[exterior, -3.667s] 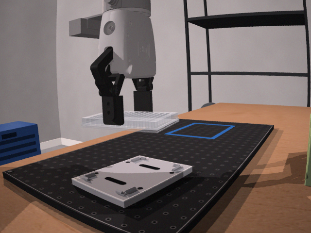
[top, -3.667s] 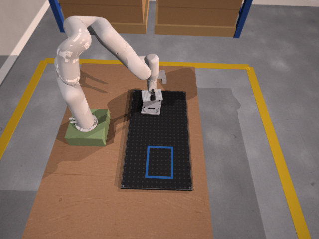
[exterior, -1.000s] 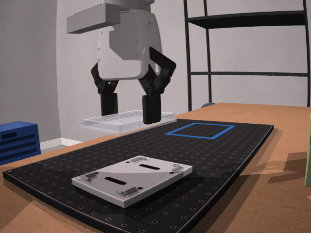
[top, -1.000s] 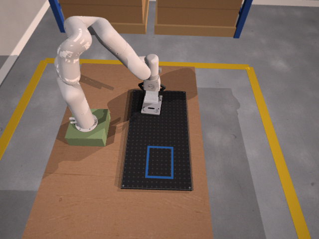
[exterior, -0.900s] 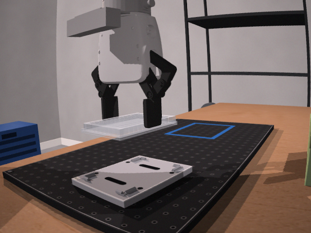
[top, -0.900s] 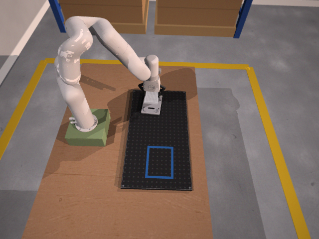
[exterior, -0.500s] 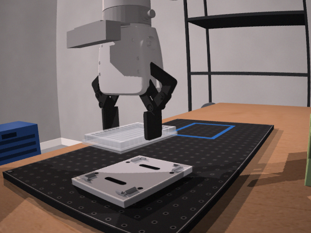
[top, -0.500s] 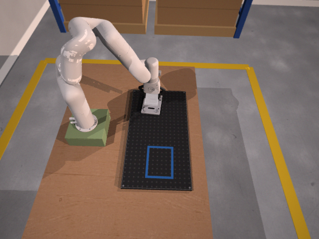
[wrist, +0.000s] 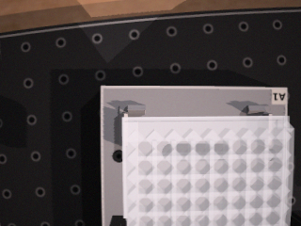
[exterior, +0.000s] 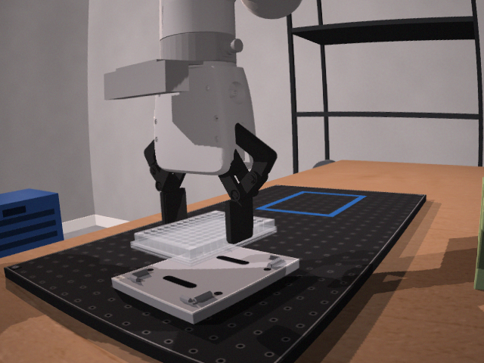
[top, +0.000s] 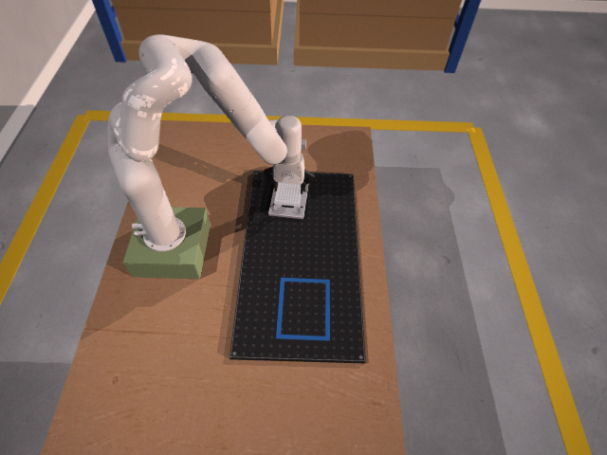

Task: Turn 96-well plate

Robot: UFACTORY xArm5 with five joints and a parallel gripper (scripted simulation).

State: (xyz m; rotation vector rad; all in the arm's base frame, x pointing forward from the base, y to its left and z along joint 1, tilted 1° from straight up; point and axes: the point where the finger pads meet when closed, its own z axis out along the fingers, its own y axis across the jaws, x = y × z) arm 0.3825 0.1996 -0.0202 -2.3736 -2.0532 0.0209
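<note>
Right now my hand is 60 mm above the grey plate nest. Round my hand: 96-well plate: 10 mm below; A1 label: 60 mm ahead, 70 mm to the left, 50 mm below.
</note>
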